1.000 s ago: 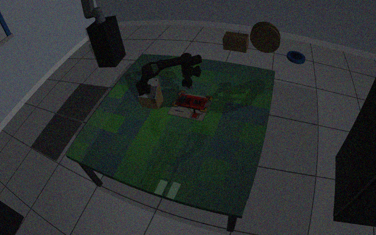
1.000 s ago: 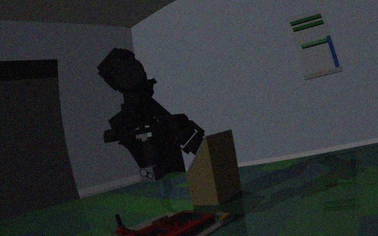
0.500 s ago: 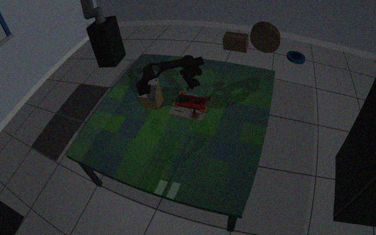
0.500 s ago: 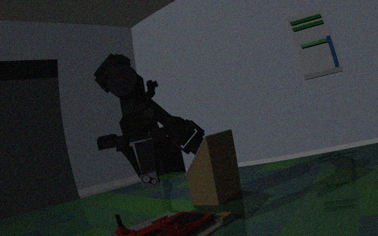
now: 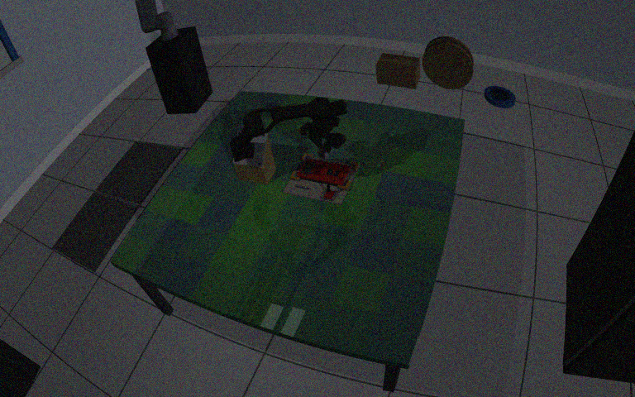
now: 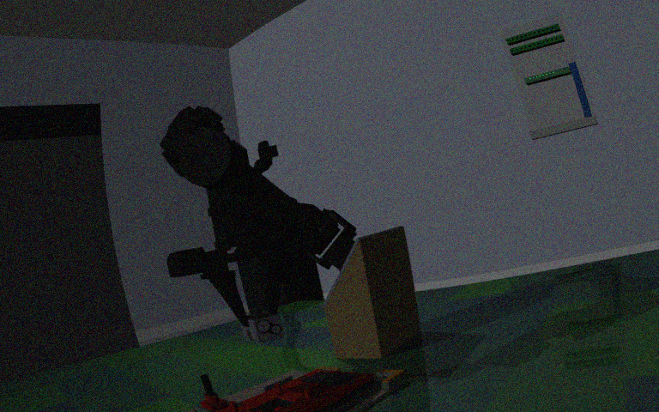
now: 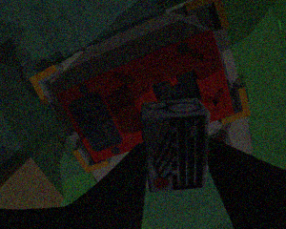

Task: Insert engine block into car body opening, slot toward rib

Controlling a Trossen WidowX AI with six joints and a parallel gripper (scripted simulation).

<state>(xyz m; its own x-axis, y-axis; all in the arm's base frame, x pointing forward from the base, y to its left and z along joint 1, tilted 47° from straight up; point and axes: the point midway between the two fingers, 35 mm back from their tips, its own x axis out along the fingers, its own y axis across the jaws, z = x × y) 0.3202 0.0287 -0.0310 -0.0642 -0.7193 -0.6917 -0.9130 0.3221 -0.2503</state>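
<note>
The pale plate lies 13 cm below my gripper tip, 2 cm behind it and 1 cm to the right of it. The rest, counted from my gripper tip: engine block (1 cm below).
</note>
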